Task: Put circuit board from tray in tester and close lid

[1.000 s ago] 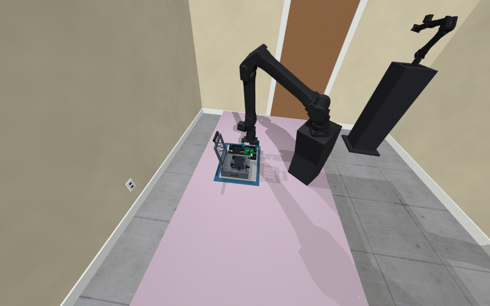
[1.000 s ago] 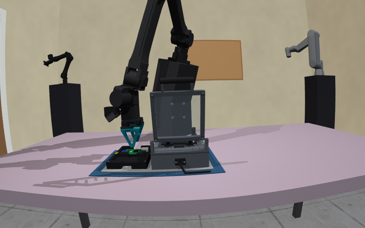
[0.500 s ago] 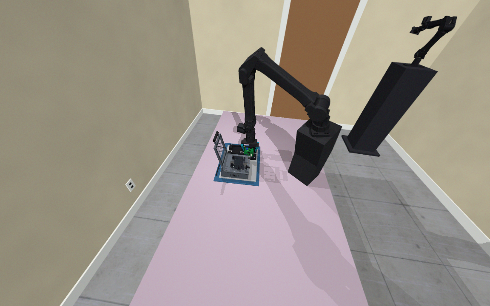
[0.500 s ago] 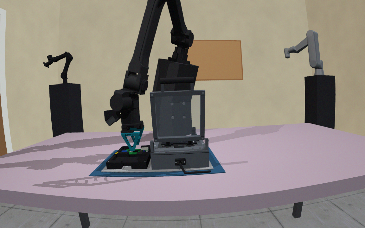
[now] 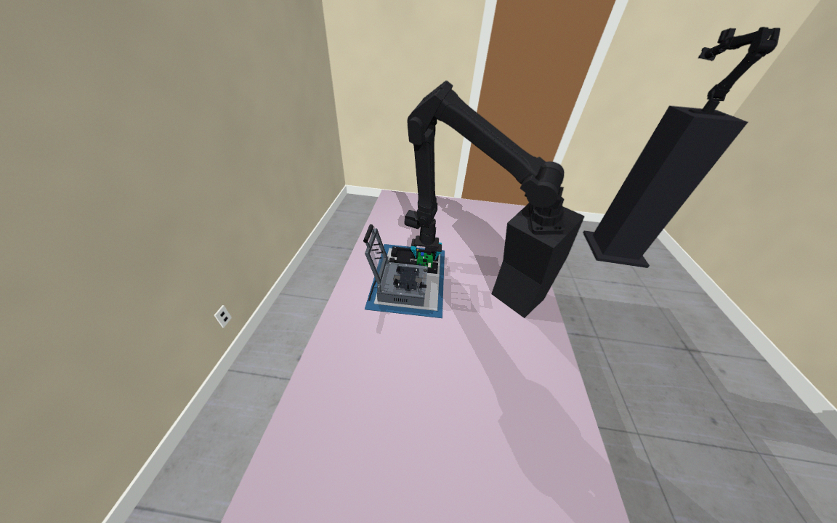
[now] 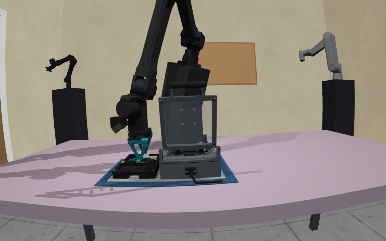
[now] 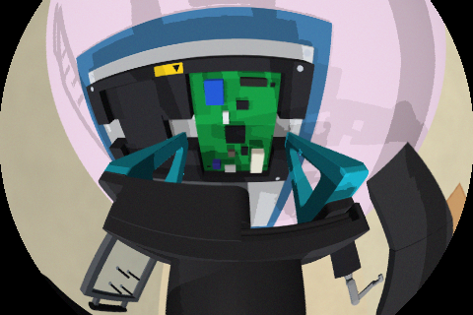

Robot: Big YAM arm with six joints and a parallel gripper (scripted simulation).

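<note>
Right now my hand is 20 mm above the green circuit board. Round my hand: pin plate: 50 mm ahead, 180 mm to the left, 30 mm above; then lid: 170 mm ahead, 180 mm to the left, 140 mm above.
</note>
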